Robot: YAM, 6 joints.
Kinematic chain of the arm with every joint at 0, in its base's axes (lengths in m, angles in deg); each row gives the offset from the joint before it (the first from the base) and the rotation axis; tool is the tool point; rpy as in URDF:
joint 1: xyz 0 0 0.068 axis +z
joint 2: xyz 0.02 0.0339 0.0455 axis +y
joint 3: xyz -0.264 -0.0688 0 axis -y
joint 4: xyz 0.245 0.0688 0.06 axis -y
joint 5: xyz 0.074 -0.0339 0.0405 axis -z
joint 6: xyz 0.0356 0 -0.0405 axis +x
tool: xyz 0 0 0 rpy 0 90 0
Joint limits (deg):
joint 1: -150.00..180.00
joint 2: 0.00..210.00
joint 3: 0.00..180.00
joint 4: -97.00..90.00
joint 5: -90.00..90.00
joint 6: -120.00..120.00
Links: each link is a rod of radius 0.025 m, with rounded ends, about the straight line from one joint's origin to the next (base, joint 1, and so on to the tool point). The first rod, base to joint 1, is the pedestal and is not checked.
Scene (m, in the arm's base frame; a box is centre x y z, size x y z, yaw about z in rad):
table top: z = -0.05
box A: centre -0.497 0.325 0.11 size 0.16 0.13 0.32 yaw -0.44
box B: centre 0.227 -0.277 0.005 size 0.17 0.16 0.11 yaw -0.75
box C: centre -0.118 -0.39 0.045 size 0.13 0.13 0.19 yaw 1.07
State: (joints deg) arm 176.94 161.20 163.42 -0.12 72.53 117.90
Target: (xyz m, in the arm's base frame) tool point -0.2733 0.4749 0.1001
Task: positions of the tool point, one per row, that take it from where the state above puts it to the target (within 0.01 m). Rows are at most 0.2 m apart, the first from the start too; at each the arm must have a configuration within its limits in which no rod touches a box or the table.
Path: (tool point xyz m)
1: -0.5360 0.2086 0.3267
2: -0.4383 0.3214 0.3781
3: -0.3150 0.3933 0.4241
4: -0.3195 0.4413 0.3184
5: -0.3046 0.4694 0.2081
6: -0.2733 0.4749 0.1001

